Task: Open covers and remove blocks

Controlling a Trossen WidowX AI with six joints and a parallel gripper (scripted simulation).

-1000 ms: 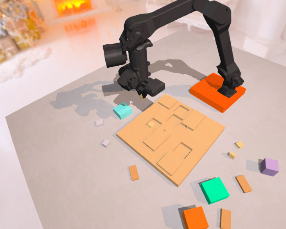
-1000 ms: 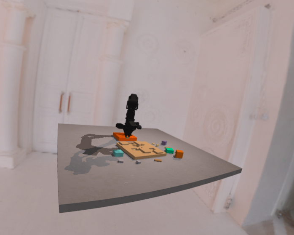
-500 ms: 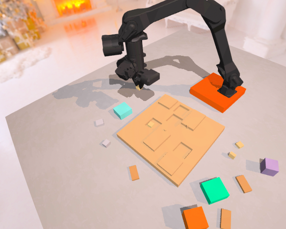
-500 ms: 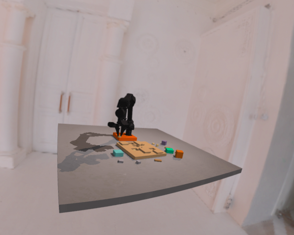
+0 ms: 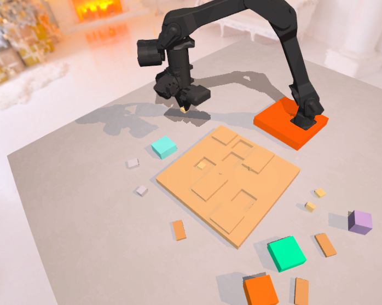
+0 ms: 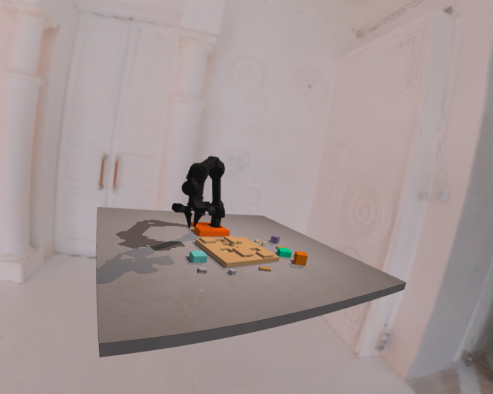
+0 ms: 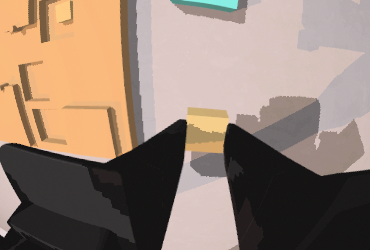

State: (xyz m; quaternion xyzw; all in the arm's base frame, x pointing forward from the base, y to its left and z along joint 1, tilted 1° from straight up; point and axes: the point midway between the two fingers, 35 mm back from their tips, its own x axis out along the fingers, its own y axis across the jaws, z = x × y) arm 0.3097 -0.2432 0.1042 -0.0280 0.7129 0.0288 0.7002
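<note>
The cyan block lies 100 mm below my gripper tip, 100 mm ahead of it and 10 mm to the left of it. The rest, counted from my gripper tip: orange block 490 mm to the left, 190 mm ahead, 80 mm below; then purple cube 540 mm to the left, 110 mm behind, 90 mm below; then green block 480 mm to the left, 100 mm below, 80 mm ahead.
</note>
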